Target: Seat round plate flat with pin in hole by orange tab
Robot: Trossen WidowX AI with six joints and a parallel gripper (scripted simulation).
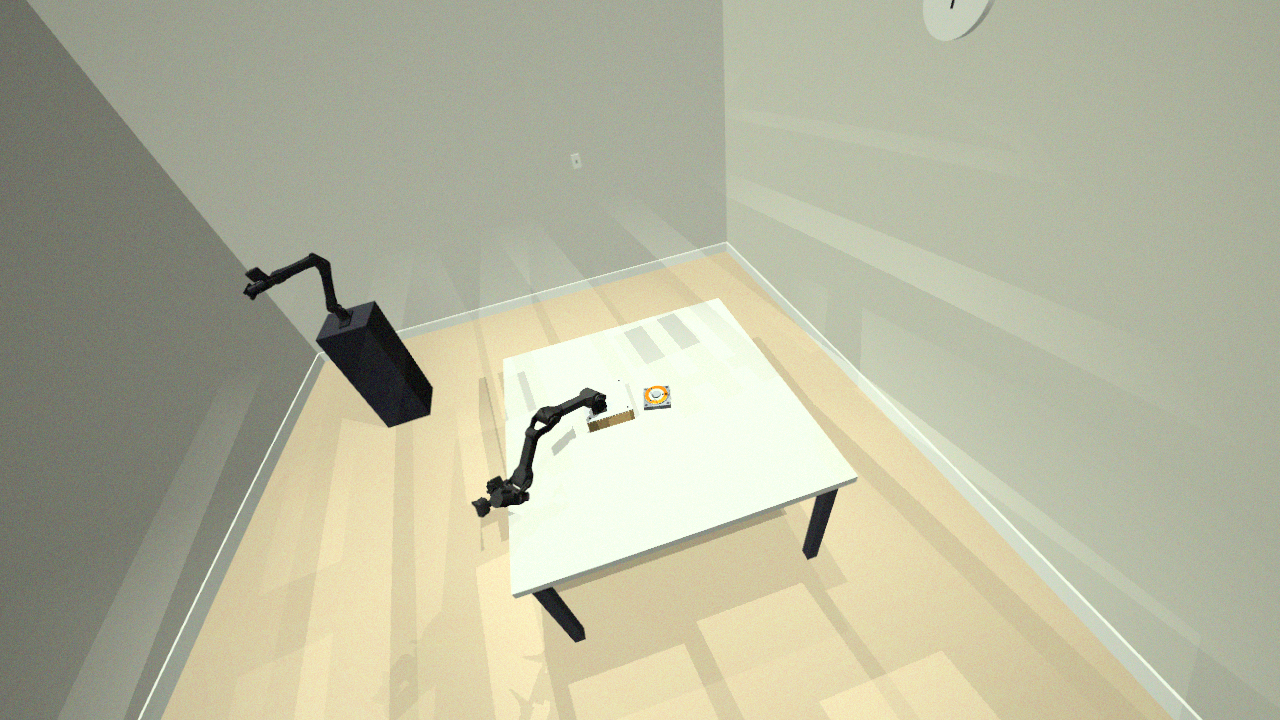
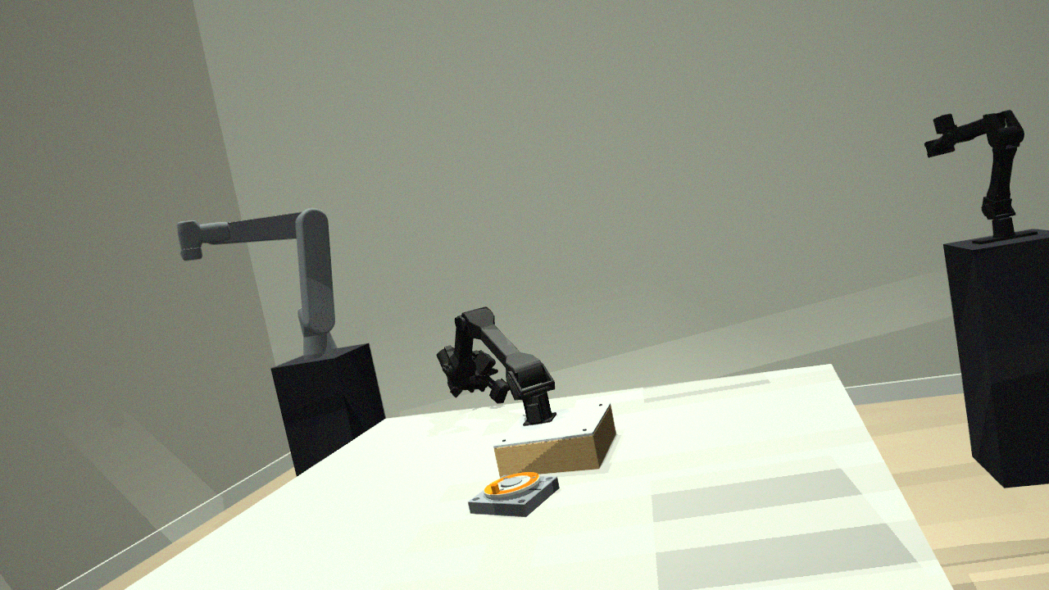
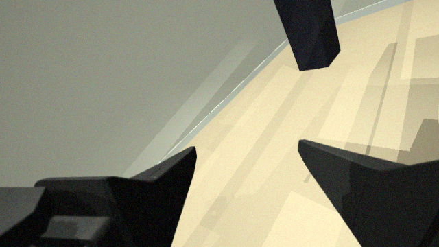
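Now: gripper tip 840 mm short of the round orange plate, 240 mm to the right of it and 20 mm above it. The rest, counted from my gripper tip: grey square base 820 mm ahead, 240 mm to the left, 40 mm below.
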